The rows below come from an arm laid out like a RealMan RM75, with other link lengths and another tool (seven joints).
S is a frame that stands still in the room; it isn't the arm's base.
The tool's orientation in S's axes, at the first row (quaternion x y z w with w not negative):
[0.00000, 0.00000, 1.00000, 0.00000]
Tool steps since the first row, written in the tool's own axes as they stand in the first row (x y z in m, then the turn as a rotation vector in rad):
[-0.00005, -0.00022, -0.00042, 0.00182, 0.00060, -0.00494]
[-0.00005, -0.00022, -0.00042, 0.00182, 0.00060, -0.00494]
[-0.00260, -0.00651, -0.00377, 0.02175, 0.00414, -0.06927]
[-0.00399, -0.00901, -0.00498, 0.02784, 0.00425, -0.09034]
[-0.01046, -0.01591, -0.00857, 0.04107, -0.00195, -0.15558]
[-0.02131, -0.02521, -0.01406, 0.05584, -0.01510, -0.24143]
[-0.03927, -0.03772, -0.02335, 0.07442, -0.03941, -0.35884]
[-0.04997, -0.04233, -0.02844, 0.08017, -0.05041, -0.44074]
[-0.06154, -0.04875, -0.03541, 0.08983, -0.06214, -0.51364]
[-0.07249, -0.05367, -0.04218, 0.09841, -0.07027, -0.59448]
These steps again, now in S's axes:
[0.00005, 0.00022, -0.00042, -0.00182, -0.00060, -0.00494]
[0.00005, 0.00022, -0.00042, -0.00182, -0.00060, -0.00494]
[0.00260, 0.00651, -0.00377, -0.02175, -0.00414, -0.06927]
[0.00399, 0.00901, -0.00498, -0.02784, -0.00425, -0.09034]
[0.01046, 0.01591, -0.00857, -0.04107, 0.00195, -0.15558]
[0.02131, 0.02521, -0.01406, -0.05584, 0.01510, -0.24143]
[0.03927, 0.03772, -0.02335, -0.07442, 0.03941, -0.35884]
[0.04997, 0.04233, -0.02844, -0.08017, 0.05041, -0.44074]
[0.06154, 0.04875, -0.03541, -0.08983, 0.06214, -0.51364]
[0.07249, 0.05367, -0.04218, -0.09841, 0.07027, -0.59448]

